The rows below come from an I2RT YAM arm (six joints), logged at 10 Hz.
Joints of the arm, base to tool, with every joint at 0 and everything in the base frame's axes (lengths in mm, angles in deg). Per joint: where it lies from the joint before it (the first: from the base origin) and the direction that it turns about. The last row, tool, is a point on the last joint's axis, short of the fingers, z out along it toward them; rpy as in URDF.
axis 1: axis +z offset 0 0 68
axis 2: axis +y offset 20 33.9 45.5
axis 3: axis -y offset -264 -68.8 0
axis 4: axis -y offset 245 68.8 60
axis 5: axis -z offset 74 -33.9 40.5
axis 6: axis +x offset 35.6 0 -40.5
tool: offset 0 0 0 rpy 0 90 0
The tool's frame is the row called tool.
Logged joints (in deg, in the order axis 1, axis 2, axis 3, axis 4, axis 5, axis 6), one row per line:
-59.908 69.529 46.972 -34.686 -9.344 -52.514
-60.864 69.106 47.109 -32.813 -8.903 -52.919
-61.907 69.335 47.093 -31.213 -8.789 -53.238
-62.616 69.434 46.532 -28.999 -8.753 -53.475
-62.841 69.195 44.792 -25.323 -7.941 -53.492
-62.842 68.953 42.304 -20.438 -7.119 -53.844
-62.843 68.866 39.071 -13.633 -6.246 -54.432
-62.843 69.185 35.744 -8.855 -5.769 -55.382
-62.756 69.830 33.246 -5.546 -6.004 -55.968
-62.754 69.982 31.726 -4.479 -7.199 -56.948
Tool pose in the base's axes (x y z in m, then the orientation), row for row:
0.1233 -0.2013 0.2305 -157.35 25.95 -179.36
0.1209 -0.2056 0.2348 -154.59 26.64 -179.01
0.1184 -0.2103 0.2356 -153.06 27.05 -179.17
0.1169 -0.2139 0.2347 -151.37 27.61 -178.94
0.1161 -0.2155 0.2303 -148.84 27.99 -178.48
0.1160 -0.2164 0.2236 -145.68 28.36 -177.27
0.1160 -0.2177 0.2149 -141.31 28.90 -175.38
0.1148 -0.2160 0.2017 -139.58 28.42 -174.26
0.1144 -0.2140 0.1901 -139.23 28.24 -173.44
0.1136 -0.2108 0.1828 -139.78 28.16 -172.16
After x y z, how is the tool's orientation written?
As angles about the fixed x, y, z axes (roll, pitch, yaw), in degrees.
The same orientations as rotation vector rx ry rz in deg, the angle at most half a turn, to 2 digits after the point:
6.14 151.35 -30.11
6.71 149.97 -33.49
7.51 149.18 -35.46
7.91 148.14 -37.44
8.26 146.96 -40.45
7.87 145.43 -43.95
7.15 143.07 -48.57
6.12 142.63 -50.46
5.13 142.51 -50.63
3.30 142.59 -49.45

